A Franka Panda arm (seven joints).
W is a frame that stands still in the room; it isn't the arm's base.
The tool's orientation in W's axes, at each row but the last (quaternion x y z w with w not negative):
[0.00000, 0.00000, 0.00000, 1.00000]
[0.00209, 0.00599, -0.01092, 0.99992]
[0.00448, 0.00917, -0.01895, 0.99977]
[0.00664, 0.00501, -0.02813, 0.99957]
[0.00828, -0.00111, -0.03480, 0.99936]
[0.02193, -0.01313, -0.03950, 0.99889]
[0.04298, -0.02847, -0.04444, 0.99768]
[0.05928, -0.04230, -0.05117, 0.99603]
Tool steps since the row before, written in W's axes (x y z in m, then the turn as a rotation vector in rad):
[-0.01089, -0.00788, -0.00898, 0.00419, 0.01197, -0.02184]
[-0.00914, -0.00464, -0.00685, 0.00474, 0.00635, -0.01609]
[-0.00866, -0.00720, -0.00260, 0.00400, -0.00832, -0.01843]
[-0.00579, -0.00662, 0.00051, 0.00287, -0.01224, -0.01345]
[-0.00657, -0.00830, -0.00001, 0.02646, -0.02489, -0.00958]
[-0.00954, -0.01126, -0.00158, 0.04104, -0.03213, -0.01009]
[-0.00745, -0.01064, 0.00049, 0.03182, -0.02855, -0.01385]
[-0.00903, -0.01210, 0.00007, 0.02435, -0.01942, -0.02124]
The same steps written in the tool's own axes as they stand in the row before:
[-0.01089, -0.00788, -0.00898, 0.00419, 0.01197, -0.02184]
[-0.00895, -0.00487, -0.00694, 0.00479, 0.00639, -0.01606]
[-0.00833, -0.00755, -0.00269, 0.00465, -0.00832, -0.01828]
[-0.00541, -0.00693, 0.00054, 0.00369, -0.01223, -0.01325]
[-0.00598, -0.00874, 0.00015, 0.02811, -0.02315, -0.00924]
[-0.00865, -0.01203, -0.00083, 0.04320, -0.02924, -0.00985]
[-0.00641, -0.01116, 0.00182, 0.03351, -0.02681, -0.01333]
[-0.00765, -0.01282, 0.00226, 0.02455, -0.01942, -0.02101]

